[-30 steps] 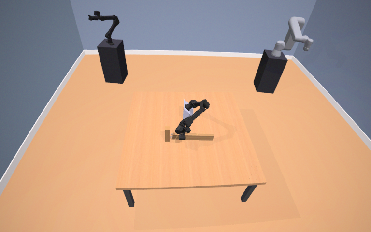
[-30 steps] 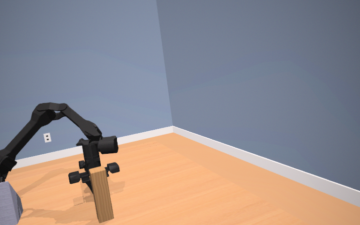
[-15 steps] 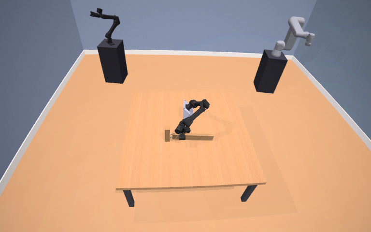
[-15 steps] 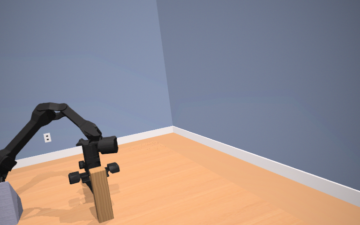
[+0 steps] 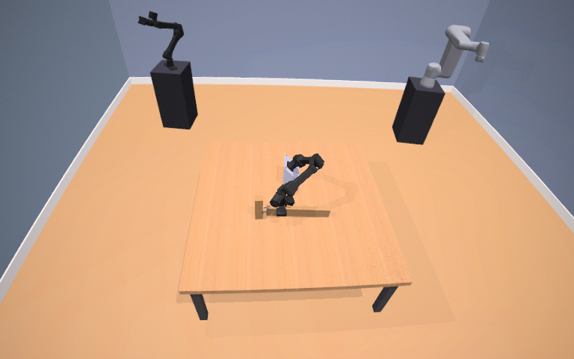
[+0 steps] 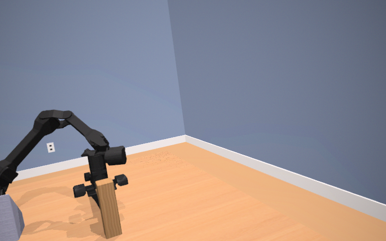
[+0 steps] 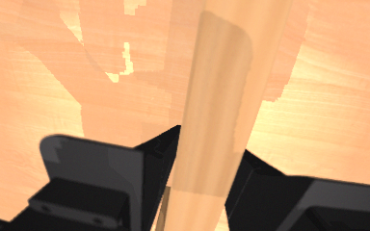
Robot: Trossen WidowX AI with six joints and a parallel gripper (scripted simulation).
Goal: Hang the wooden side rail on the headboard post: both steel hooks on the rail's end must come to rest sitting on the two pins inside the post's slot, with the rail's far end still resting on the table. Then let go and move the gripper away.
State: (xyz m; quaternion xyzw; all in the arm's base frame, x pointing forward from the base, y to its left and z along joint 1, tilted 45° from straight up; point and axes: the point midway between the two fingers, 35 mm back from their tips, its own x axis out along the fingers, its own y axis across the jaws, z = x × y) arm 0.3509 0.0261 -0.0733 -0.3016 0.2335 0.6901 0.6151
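Right now my gripper tip is 130 mm to the left of the headboard post, 40 mm below it and 20 mm short of it.
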